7 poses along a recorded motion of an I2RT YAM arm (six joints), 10 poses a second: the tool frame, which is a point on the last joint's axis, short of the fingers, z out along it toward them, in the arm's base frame.
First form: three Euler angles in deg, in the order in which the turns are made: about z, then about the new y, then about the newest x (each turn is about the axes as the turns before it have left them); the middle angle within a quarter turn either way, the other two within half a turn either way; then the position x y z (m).
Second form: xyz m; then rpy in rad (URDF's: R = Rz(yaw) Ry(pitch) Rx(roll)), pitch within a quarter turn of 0, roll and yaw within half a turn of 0. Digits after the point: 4 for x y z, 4 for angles.
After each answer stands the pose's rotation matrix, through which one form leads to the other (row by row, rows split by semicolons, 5 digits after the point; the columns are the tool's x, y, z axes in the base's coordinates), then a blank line. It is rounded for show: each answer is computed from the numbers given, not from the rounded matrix.
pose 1, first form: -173.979 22.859 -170.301 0.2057 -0.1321 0.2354
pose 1, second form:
0.2057 -0.1321 0.2354 -2.9723 0.3990 -3.0365
-0.91638 -0.03831 0.39847; -0.09666 0.98713 -0.12738; -0.38846 -0.15524 -0.90829

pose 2, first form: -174.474 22.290 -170.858 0.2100 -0.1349 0.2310
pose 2, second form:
0.2100 -0.1349 0.2310 -2.9820 0.3890 -3.0451
-0.92098 -0.03509 0.38804; -0.08910 0.98851 -0.12208; -0.37929 -0.14701 -0.91352

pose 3, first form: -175.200 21.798 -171.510 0.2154 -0.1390 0.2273
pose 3, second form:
0.2154 -0.1390 0.2273 -2.9934 0.3804 -3.0578
-0.92524 -0.02813 0.37833; -0.07769 0.99016 -0.11639; -0.37134 -0.13708 -0.91832

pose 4, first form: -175.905 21.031 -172.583 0.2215 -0.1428 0.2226
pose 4, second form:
0.2215 -0.1428 0.2226 -3.0121 0.3671 -3.0701
-0.93100 -0.02460 0.36418; -0.06665 0.99241 -0.10335; -0.35887 -0.12049 -0.92558

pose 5, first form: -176.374 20.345 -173.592 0.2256 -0.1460 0.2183
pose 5, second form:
0.2256 -0.1460 0.2183 -3.0298 0.3551 -3.0783
-0.93574 -0.02412 0.35187; -0.05930 0.99422 -0.08953; -0.34767 -0.10465 -0.93176

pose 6, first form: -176.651 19.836 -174.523 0.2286 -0.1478 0.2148
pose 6, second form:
0.2286 -0.1478 0.2148 -3.0460 0.3462 -3.0831
-0.93906 -0.02582 0.34278; -0.05495 0.99563 -0.07555; -0.33933 -0.08978 -0.93637

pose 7, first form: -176.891 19.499 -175.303 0.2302 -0.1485 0.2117
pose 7, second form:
0.2302 -0.1485 0.2117 -3.0596 0.3403 -3.0873
-0.94126 -0.02676 0.33662; -0.05113 0.99666 -0.06372; -0.33379 -0.07719 -0.93948

